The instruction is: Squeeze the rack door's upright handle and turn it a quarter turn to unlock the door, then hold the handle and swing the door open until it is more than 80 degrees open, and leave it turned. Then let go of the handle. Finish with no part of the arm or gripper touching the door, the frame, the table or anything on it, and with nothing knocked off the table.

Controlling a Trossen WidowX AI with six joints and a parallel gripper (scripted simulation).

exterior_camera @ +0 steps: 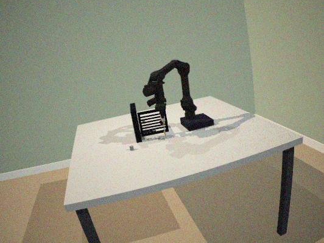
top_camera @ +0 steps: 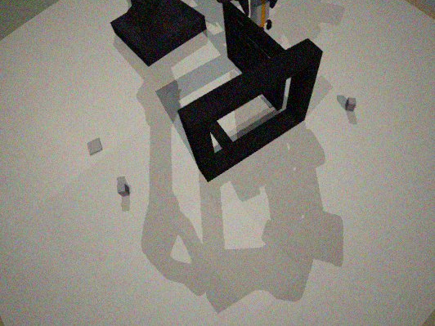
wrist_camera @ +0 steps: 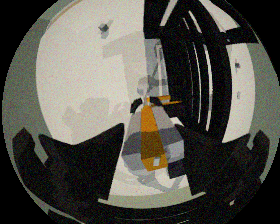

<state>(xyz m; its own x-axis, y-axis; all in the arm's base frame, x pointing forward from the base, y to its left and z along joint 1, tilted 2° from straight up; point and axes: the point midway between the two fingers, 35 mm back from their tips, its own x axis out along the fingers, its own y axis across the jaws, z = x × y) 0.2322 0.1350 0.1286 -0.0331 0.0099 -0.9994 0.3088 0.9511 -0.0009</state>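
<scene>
The handle lies 10 mm ahead of my gripper tip and 30 mm below it.
</scene>
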